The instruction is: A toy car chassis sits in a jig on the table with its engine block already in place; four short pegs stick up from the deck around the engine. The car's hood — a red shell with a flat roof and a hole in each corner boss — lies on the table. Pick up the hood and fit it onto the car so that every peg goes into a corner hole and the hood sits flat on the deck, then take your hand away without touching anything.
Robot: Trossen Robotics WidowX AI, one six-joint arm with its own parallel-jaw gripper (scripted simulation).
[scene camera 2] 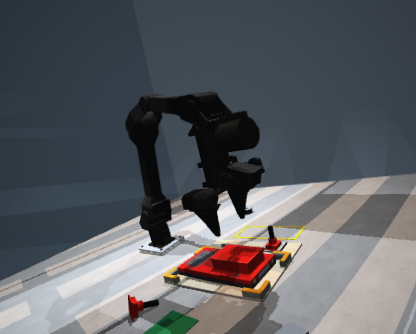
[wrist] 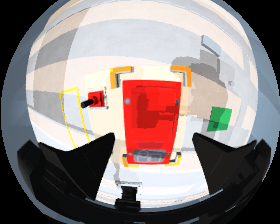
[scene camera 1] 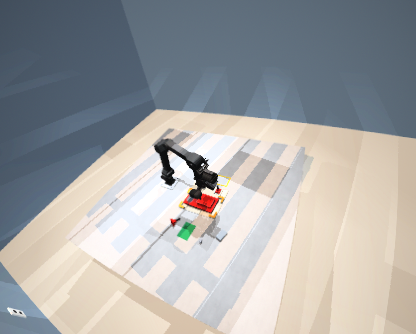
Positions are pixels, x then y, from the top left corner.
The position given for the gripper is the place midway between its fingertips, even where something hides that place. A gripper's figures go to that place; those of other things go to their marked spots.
Scene:
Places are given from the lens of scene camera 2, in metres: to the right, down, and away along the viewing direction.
gripper [scene camera 2: 231, 227]: 0.05, 0.13, 0.57
red hood [scene camera 2: 232, 258]: 0.05, 0.19, 0.55

